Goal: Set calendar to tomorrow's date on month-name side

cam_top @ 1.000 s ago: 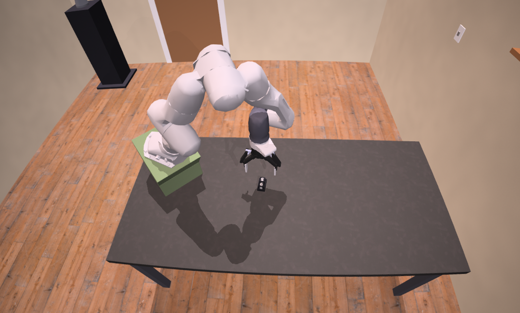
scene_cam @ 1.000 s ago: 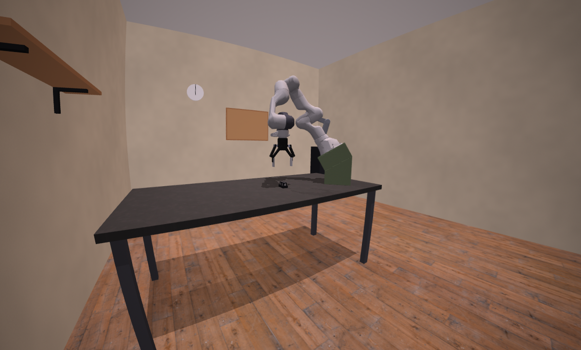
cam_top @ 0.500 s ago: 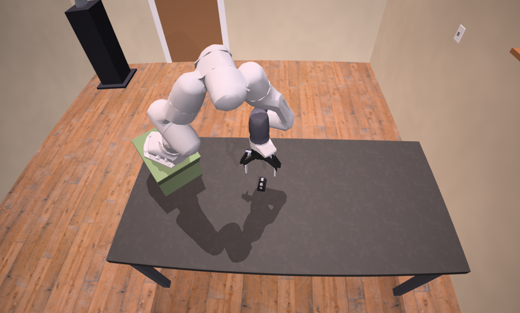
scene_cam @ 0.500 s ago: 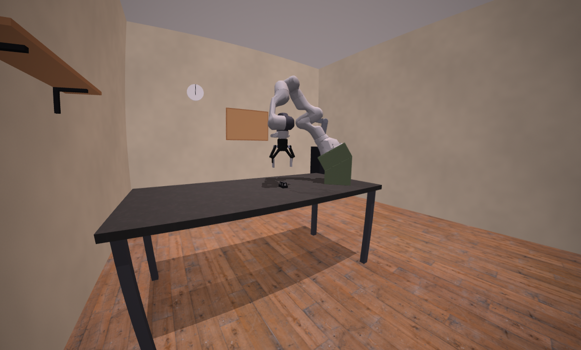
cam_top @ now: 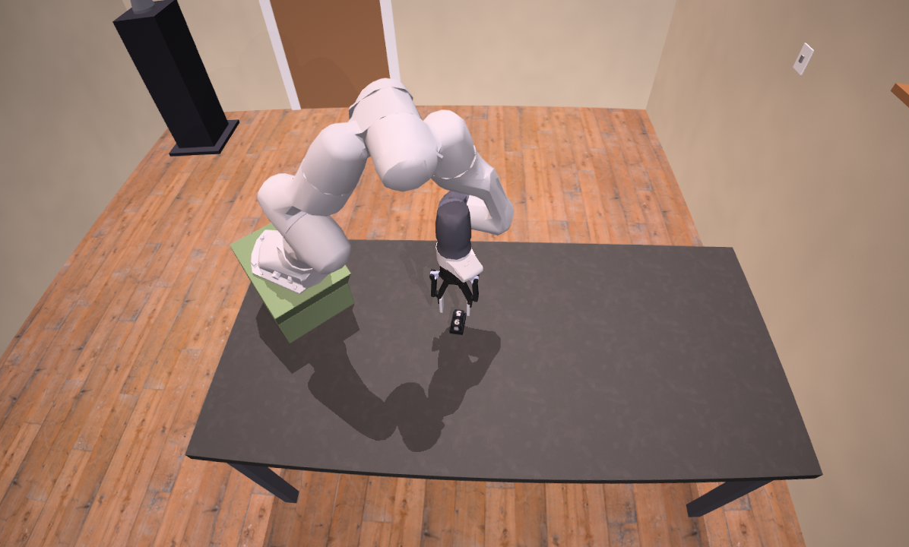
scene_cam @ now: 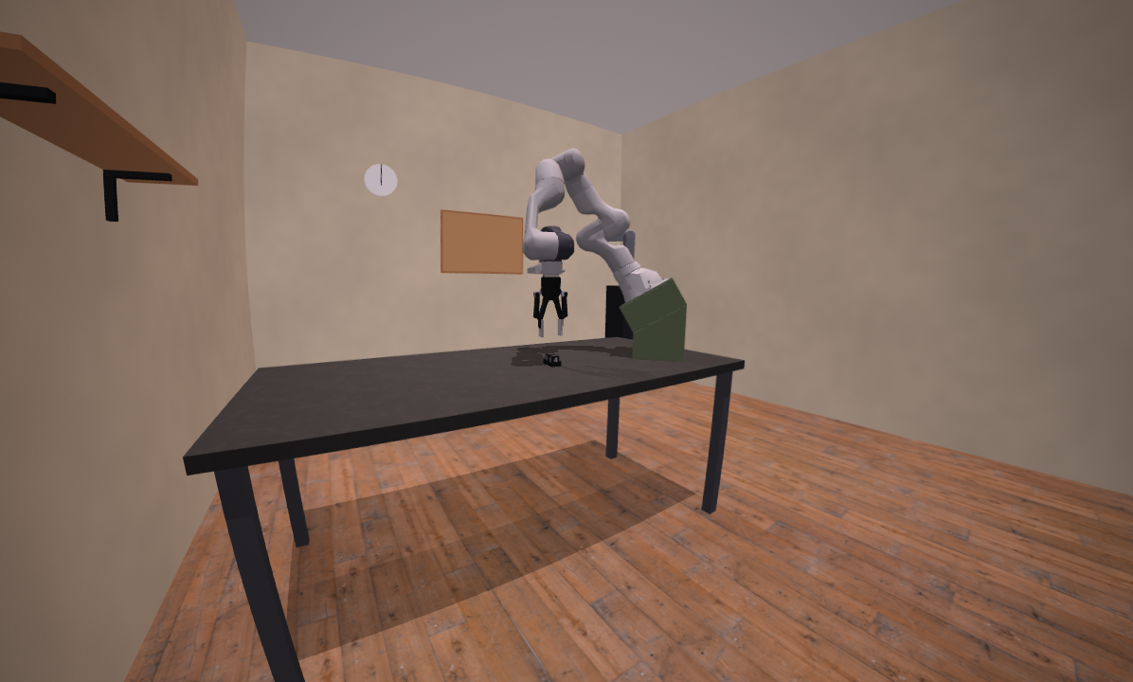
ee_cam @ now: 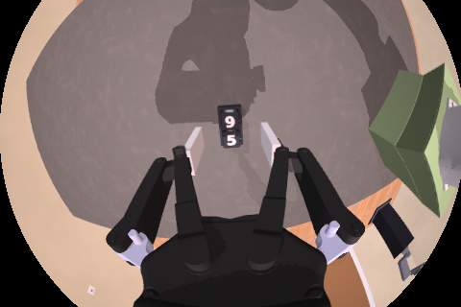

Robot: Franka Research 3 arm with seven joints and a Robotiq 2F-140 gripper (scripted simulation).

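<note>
The dark date cube is 11 cm below my hand. From my hand the other things lie so: black tray (2 cm to the left, 13 cm below).
</note>
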